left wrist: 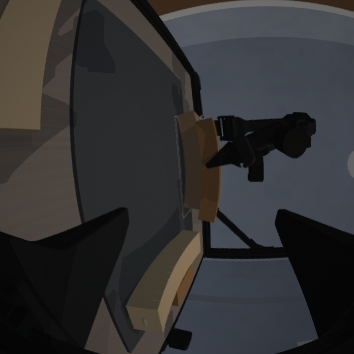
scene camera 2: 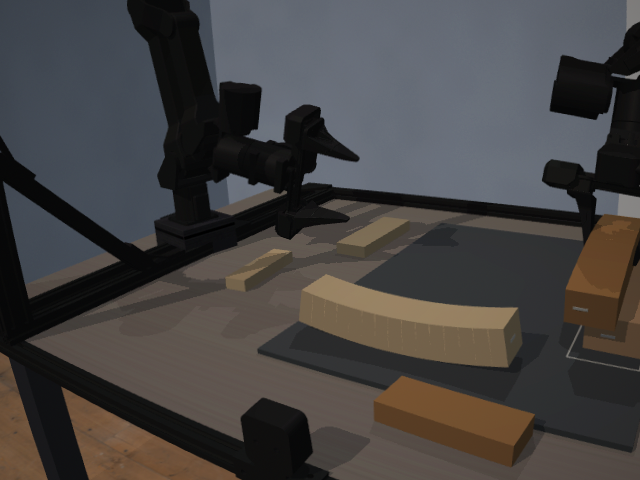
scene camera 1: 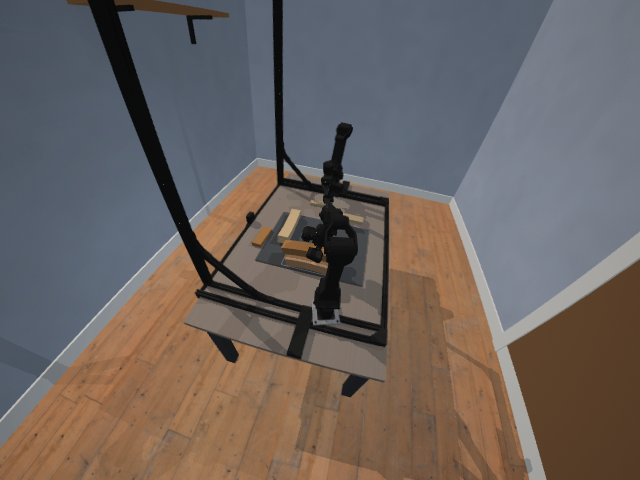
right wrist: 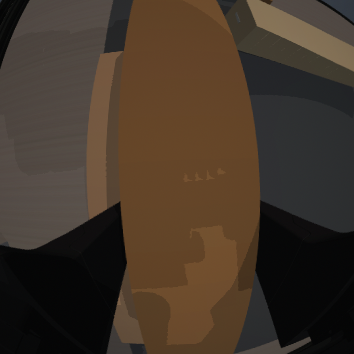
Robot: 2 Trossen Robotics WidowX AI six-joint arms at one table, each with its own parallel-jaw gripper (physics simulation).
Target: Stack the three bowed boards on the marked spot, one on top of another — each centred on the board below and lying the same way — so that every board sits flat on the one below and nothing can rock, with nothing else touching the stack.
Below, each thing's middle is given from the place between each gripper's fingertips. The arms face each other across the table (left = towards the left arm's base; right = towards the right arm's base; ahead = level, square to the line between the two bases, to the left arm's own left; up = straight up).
Labels:
Now: left hand 180 mm past the pale bowed board (scene camera 2: 481,336), 130 mm to the left of it and 90 mm above it. Also, from my left hand: dark brown bowed board (scene camera 2: 594,295) (60 mm behind, 340 mm to the right, 50 mm below); then tan bowed board (scene camera 2: 597,339) (30 mm behind, 360 mm to the right, 90 mm below); then brown block (scene camera 2: 498,433) (310 mm behind, 210 mm to the right, 110 mm below).
I see my right gripper 21 cm to the right of the pale bowed board, 14 cm past it and 4 cm above it. From my right hand the other things lie so: dark brown bowed board (1 cm behind); then tan bowed board (4 cm below, 3 cm to the right, 1 cm ahead); then brown block (26 cm behind, 12 cm to the left, 6 cm below).

